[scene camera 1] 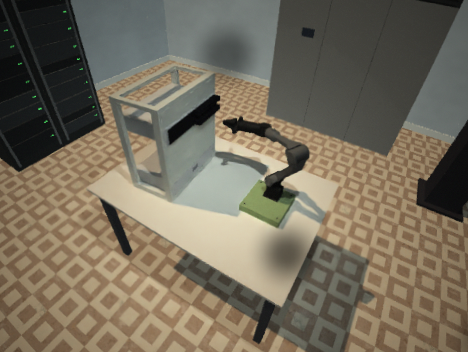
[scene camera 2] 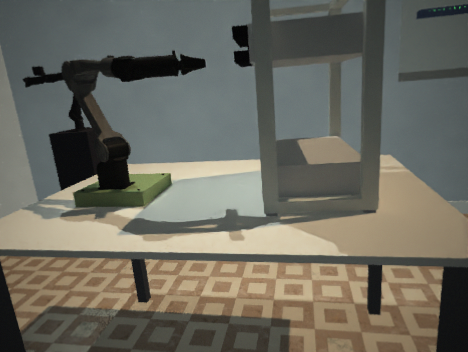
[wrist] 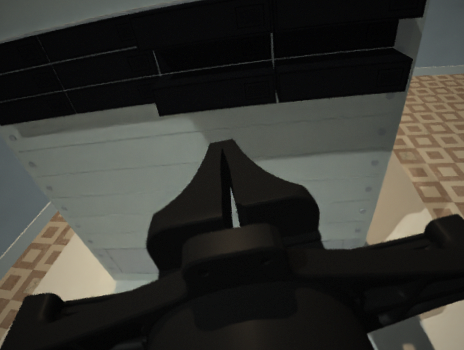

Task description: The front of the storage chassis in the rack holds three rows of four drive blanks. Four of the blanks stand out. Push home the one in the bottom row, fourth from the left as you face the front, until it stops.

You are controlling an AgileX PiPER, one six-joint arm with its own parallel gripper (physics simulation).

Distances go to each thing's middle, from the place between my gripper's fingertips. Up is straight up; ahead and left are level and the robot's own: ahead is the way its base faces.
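I see the pale rack (scene camera 2: 319, 166), and it is 280 mm ahead of my hand. The rack is also 100 mm to the left of my hand and 120 mm below it.
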